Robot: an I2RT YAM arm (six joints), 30 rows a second.
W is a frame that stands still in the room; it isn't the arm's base.
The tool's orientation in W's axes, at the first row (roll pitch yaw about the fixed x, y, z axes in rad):
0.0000, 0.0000, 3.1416
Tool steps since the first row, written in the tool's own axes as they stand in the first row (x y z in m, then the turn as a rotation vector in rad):
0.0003, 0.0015, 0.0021, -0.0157, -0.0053, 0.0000
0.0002, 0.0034, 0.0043, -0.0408, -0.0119, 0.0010
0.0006, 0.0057, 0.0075, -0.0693, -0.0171, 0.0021
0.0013, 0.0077, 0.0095, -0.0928, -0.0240, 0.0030
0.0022, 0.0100, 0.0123, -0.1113, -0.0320, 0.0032
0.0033, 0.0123, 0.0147, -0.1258, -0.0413, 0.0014
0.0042, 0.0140, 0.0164, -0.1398, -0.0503, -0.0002
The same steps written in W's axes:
-0.0003, -0.0015, 0.0021, 0.0157, 0.0053, 0.0000
-0.0002, -0.0034, 0.0043, 0.0408, 0.0119, 0.0010
-0.0006, -0.0057, 0.0075, 0.0693, 0.0171, 0.0021
-0.0013, -0.0077, 0.0095, 0.0928, 0.0240, 0.0030
-0.0022, -0.0100, 0.0123, 0.1113, 0.0320, 0.0032
-0.0033, -0.0123, 0.0147, 0.1258, 0.0413, 0.0014
-0.0042, -0.0140, 0.0164, 0.1398, 0.0503, -0.0002

